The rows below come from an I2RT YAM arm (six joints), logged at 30 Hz.
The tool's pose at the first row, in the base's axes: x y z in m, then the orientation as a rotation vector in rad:
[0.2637 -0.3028 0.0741 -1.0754 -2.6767 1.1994]
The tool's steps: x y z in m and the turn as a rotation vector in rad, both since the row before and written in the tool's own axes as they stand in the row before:
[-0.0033 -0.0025 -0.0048 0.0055 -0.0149 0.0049]
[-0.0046 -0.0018 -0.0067 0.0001 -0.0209 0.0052]
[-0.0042 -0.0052 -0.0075 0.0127 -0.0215 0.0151]
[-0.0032 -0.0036 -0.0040 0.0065 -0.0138 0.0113]
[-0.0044 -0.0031 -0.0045 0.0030 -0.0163 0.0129]
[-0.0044 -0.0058 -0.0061 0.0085 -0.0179 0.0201]
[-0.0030 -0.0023 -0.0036 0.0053 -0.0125 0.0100]
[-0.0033 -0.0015 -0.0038 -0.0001 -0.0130 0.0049]
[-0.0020 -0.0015 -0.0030 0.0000 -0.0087 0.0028]
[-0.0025 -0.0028 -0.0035 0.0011 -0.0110 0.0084]
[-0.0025 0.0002 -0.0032 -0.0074 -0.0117 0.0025]
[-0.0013 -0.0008 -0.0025 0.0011 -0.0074 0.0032]
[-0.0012 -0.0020 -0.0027 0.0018 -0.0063 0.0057]
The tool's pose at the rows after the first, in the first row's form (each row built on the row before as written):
[0.2661 -0.3028 0.0800 -1.0773 -2.6817 1.2197]
[0.2704 -0.3019 0.0871 1.0680 2.6700 -1.2270]
[0.2725 -0.3016 0.0969 1.0683 2.6370 -1.2473]
[0.2738 -0.3022 0.1030 1.0700 2.6150 -1.2574]
[0.2763 -0.3029 0.1095 1.0707 2.5910 -1.2624]
[0.2775 -0.3034 0.1189 1.0790 2.5576 -1.2738]
[0.2791 -0.3034 0.1239 1.0799 2.5380 -1.2816]
[0.2814 -0.3030 0.1286 1.0735 2.5244 -1.2830]
[0.2825 -0.3024 0.1323 1.0687 2.5157 -1.2841]
[0.2833 -0.3022 0.1374 1.0683 2.5002 -1.2858]
[0.2859 -0.3010 0.1403 1.0589 2.4924 -1.2774]
[0.2868 -0.3001 0.1429 1.0560 2.4839 -1.2796]
[0.2869 -0.2994 0.1464 1.0570 2.4738 -1.2818]

